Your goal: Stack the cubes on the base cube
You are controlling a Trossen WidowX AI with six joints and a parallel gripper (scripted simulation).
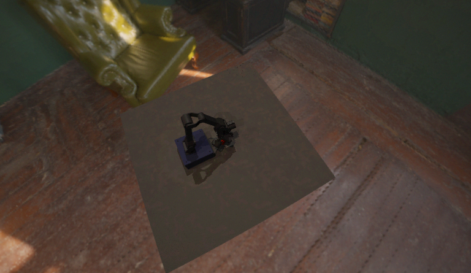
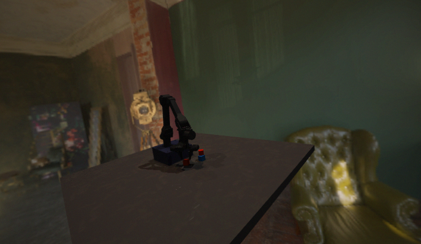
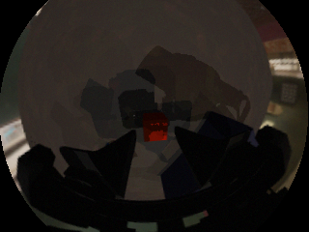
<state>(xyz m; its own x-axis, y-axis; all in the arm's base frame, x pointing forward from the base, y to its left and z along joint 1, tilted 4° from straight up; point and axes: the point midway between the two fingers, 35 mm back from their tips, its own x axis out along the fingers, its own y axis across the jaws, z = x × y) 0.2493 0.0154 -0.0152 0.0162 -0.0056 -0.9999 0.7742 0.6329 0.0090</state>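
Now: the blue cube 11 cm to the left of my gripper tip, 3 cm ahead of it and 2 cm below it.
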